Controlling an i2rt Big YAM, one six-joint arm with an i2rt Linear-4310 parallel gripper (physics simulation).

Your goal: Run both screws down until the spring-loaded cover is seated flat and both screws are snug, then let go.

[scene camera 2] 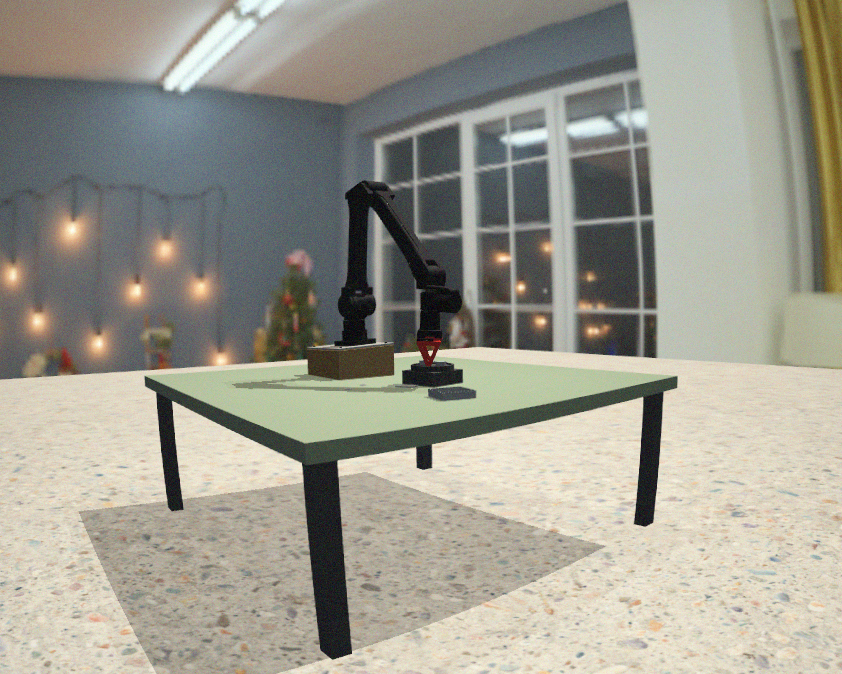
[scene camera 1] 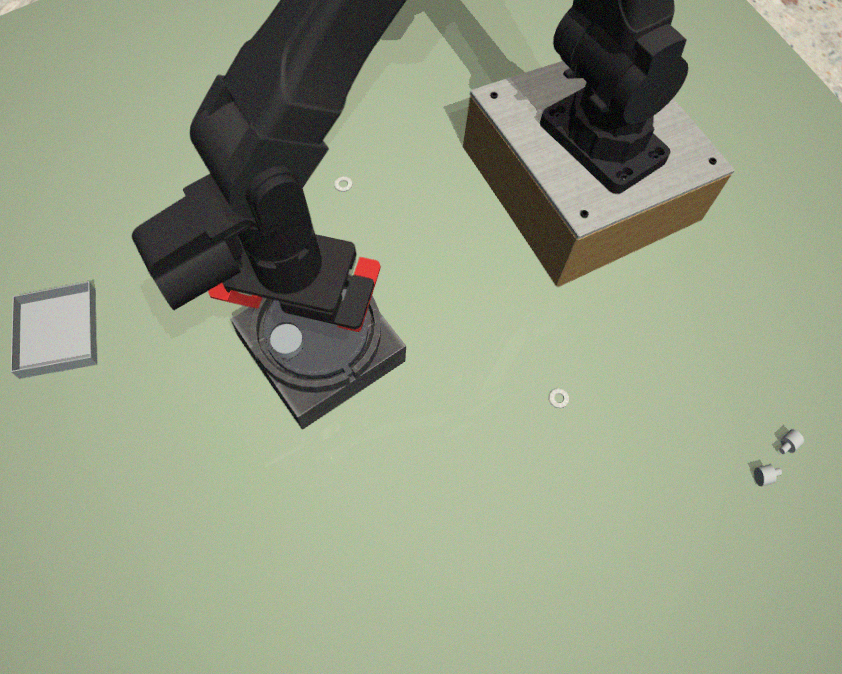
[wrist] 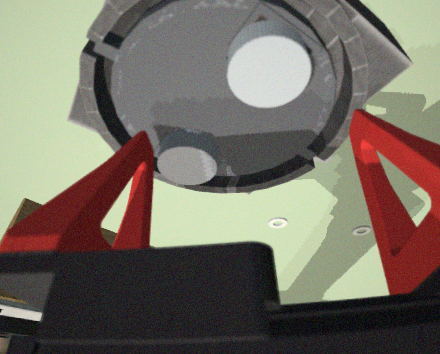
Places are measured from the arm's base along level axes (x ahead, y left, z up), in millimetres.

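Where they show: gripper, fingertip midpoint: (scene camera 2: 429,363) (scene camera 1: 306,312) (wrist: 249,130); arm's base, origin of the base link: (scene camera 2: 355,344) (scene camera 1: 603,141).
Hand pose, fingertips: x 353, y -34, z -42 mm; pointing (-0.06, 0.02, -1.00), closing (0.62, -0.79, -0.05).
Observation:
Each offset is from my fingertips to the top centre of the thing. "spot": to the spot under its first point.
The round grey cover @[dy +15, dx -1, dz -5 mm] (scene camera 1: 323,354) (wrist: 165,75) sits within a raised ring on the square dark block @[dy +15, dx -1, dz -3 mm] (scene camera 1: 298,400) (scene camera 2: 431,378) (wrist: 387,65). One screw with a bright, wide head @[dy +14, dx +31, dz +7 mm] (scene camera 1: 285,339) (wrist: 270,72) stands up from the cover, its side wall showing. The second screw @[dy +15, dx -33, dz +6 mm] (wrist: 186,166) is in shadow near the cover's edge; the gripper hides it in scene camera 1. My gripper (scene camera 1: 301,314) (scene camera 2: 429,364) (wrist: 249,130) is open and empty, low over the block. In the wrist view its left fingertip is close beside the shaded screw. Whether the cover is flat cannot be told.
A shallow grey tray @[dy -170, dx +222, dz -39 mm] (scene camera 1: 92,323) (scene camera 2: 451,393) lies beyond the block. The arm's wooden base box (scene camera 1: 516,196) (scene camera 2: 351,362) stands on the other side. White washers @[dy -138, dx -136, dz -57 mm] (scene camera 1: 337,184) @[dy +203, dx -162, dz -57 mm] (scene camera 1: 551,397) and two small loose knobbed parts @[spot: dy +395, dx -325, dz -39 mm] (scene camera 1: 793,440) @[spot: dy +400, dx -273, dz -39 mm] (scene camera 1: 765,475) lie on the table.

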